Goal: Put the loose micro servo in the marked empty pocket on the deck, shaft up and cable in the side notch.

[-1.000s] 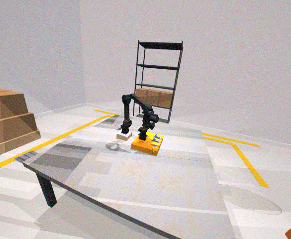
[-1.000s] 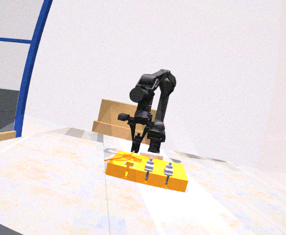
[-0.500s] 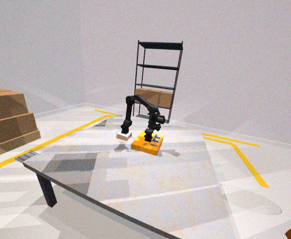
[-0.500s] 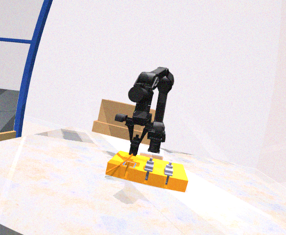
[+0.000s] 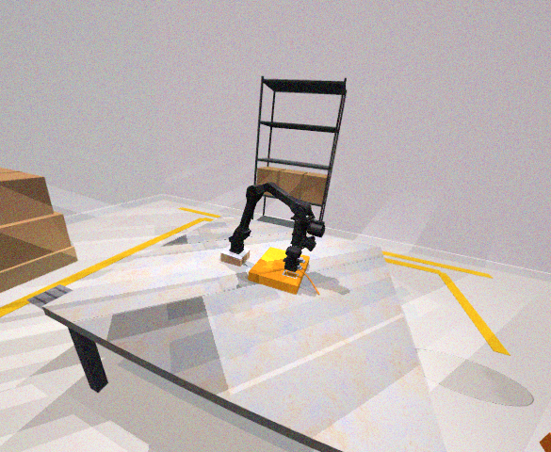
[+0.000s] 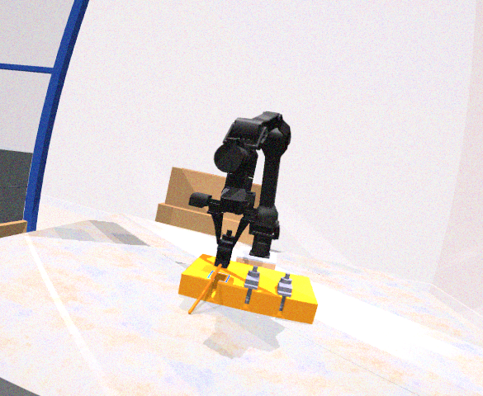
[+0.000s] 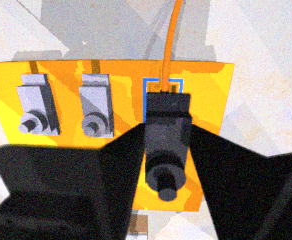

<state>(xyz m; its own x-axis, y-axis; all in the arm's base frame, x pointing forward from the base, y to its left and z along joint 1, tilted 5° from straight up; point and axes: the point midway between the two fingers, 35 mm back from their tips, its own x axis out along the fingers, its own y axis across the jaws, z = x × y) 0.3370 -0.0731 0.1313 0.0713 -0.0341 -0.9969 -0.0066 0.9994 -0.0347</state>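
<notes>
Now: the orange robot deck 120 mm behind my gripper tip, 100 mm below it and 70 mm to the left of it.
</notes>
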